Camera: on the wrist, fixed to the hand. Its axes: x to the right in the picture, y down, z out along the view.
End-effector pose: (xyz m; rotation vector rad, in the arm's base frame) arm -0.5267 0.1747 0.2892 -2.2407 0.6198 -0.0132
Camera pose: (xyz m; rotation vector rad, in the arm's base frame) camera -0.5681 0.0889 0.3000 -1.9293 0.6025 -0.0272
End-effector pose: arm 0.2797 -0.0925 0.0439 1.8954 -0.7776 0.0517
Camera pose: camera 0.2706 -0.0433 0.1257 2.1688 -0.8868 0.1617
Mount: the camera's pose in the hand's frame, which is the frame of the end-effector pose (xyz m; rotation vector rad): -0.0009 0.0586 -0.0759 0.3018 -0.0479 0.0477
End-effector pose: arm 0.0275 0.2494 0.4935 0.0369 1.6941 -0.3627
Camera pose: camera -0.0317 0.3248 0.4901 0.2881 1.5762 -0.5763
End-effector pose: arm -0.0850 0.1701 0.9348 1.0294 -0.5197 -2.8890
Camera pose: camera -0.0421 0.0922 0.8991 -0.9426 0.9728 2.7983
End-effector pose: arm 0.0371 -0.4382 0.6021 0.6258 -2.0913 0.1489
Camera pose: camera 0.0658 -0.3618 0.6524 0.7646 -2.1490 0.4877
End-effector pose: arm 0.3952 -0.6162 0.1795 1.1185 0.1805 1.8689
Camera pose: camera 0.3008 -0.6268 0.1662 1.3803 0.4228 1.8968
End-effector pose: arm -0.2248 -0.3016 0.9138 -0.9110 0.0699 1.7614
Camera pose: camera -0.2328 -0.3610 0.8389 -0.6522 0.3199 1.7570
